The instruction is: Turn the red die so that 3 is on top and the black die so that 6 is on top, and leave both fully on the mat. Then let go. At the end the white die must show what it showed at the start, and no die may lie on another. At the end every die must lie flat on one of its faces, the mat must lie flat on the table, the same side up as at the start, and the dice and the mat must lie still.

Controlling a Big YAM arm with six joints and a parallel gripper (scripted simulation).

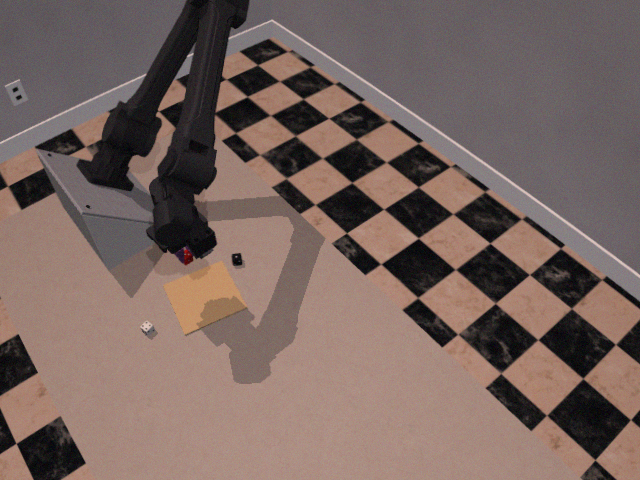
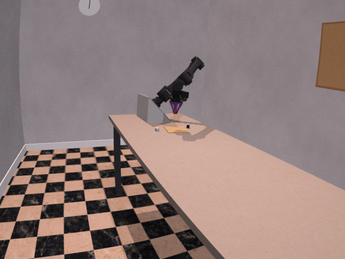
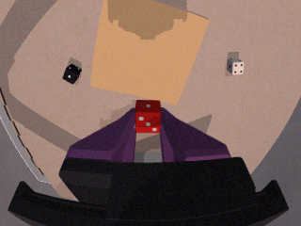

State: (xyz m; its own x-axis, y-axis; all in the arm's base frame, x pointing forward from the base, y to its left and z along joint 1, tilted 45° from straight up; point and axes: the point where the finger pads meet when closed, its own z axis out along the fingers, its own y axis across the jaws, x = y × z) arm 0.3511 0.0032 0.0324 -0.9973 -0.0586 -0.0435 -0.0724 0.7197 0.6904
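The orange mat is 3 cm ahead of my hand and 12 cm below it. Round my hand: white die: 2 cm ahead, 13 cm to the right, 11 cm below; red die: right at my hand; black die: 11 cm to the left, 11 cm below.
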